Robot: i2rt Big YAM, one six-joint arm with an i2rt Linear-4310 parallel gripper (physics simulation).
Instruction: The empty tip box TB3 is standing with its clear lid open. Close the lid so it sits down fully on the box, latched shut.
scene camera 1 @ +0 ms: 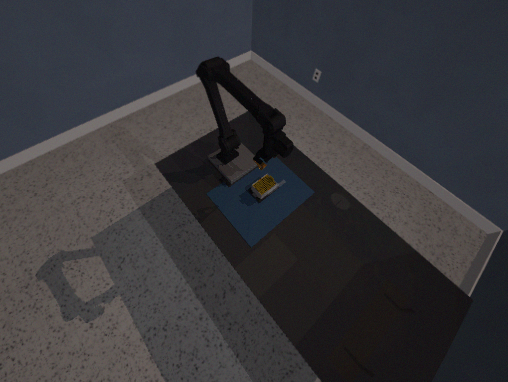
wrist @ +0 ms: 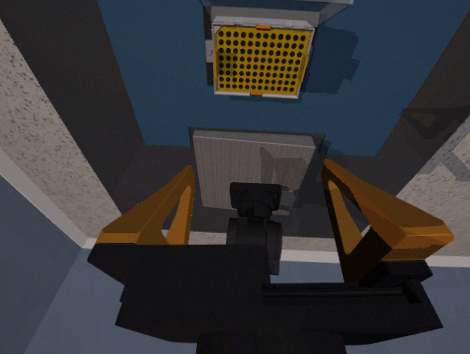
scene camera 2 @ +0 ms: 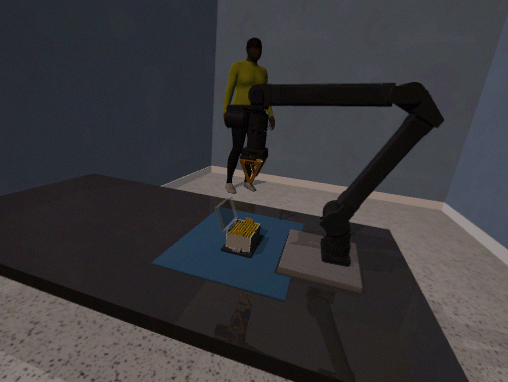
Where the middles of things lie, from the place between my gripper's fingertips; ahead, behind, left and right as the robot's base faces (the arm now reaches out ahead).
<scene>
Now: hand 80 mm short of the clear lid (wrist: 288, 21), 10 mm to the left of it and 130 mm above it. Round my hand: yellow perforated rack (wrist: 245, 60) 10 mm ahead, 10 mm to the right, 180 mm below.
</scene>
